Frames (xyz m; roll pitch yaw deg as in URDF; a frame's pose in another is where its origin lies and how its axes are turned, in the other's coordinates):
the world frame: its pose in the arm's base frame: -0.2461 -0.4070 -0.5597 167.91 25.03 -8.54
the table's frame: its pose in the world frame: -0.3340 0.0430 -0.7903 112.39 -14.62 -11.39
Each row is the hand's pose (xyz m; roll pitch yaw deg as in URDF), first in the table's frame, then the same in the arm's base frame.
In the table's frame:
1: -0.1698 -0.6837 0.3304 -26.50 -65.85 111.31
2: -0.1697 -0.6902 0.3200 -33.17 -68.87 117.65
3: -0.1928 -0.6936 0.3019 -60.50 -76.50 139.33
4: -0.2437 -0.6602 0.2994 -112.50 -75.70 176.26
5: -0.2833 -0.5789 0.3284 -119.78 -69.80 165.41
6: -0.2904 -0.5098 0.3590 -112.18 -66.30 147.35
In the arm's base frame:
1: 0.1604 -0.1298 0.9609 35.13 0.38 103.52
2: 0.1633 -0.1414 0.9636 34.36 -3.12 101.85
3: 0.1457 -0.1603 0.9780 28.54 -10.94 95.77
4: 0.0856 -0.1562 0.9869 12.97 -19.50 93.84
5: 0.0072 -0.1101 0.9595 -7.07 -19.54 100.94
6: -0.0387 -0.0645 0.9198 -17.73 -13.81 106.10

